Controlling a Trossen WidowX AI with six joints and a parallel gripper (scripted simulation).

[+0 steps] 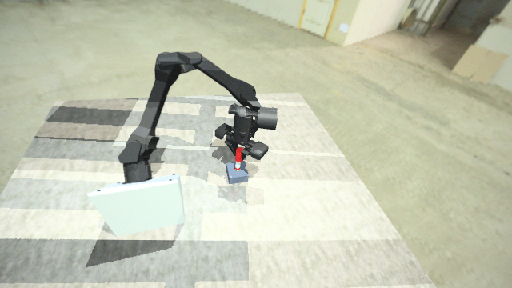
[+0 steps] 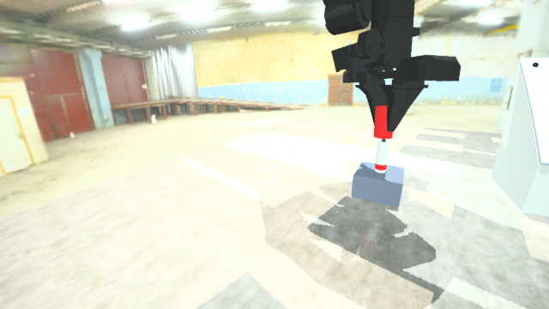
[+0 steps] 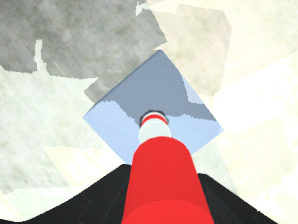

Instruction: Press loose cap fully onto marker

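Now: gripper tip 90 mm above the holder block. From my gripper tip the other things lie so: red cap: 10 mm above.
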